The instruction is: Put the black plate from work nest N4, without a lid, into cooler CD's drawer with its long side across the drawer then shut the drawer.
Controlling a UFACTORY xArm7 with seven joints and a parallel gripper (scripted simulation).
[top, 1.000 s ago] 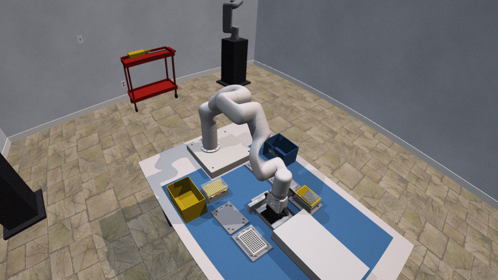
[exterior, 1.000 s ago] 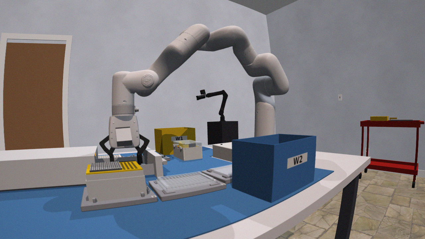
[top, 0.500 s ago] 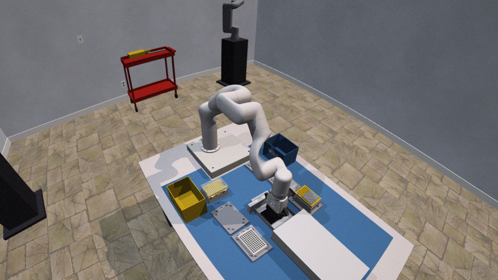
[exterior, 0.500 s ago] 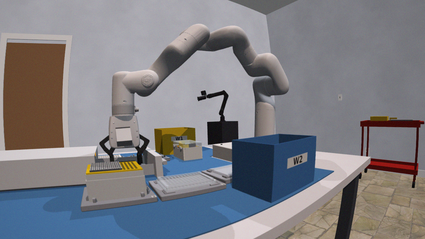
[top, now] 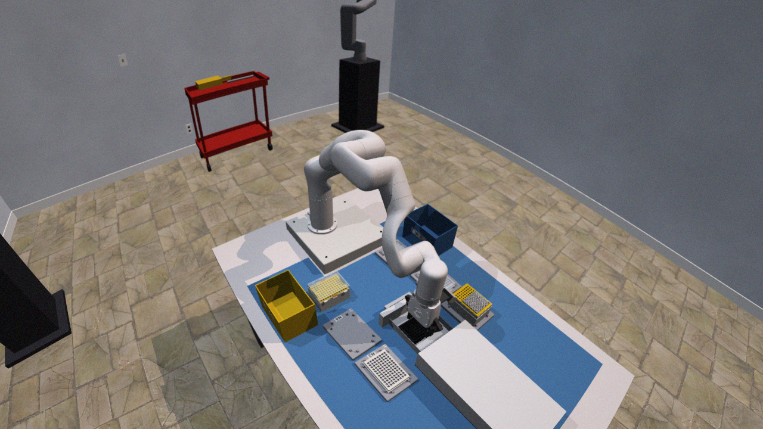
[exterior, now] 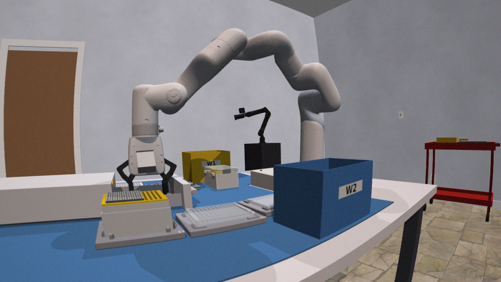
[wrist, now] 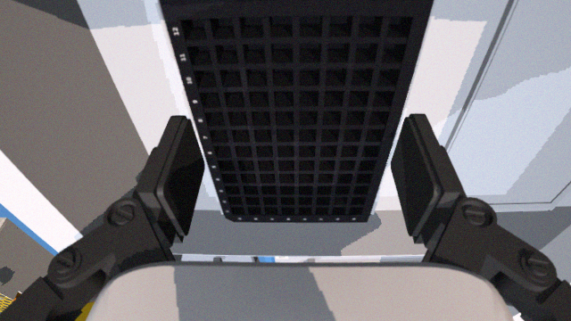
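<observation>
Now: the black plate 10 mm below my hand. The rest, counted from my hand: yellow-topped tip rack (180 mm to the left, 70 mm ahead, 20 mm above); then drawer (40 mm ahead, 10 mm to the right, 10 mm below); then white cooler CD (170 mm ahead, 30 mm to the right).
</observation>
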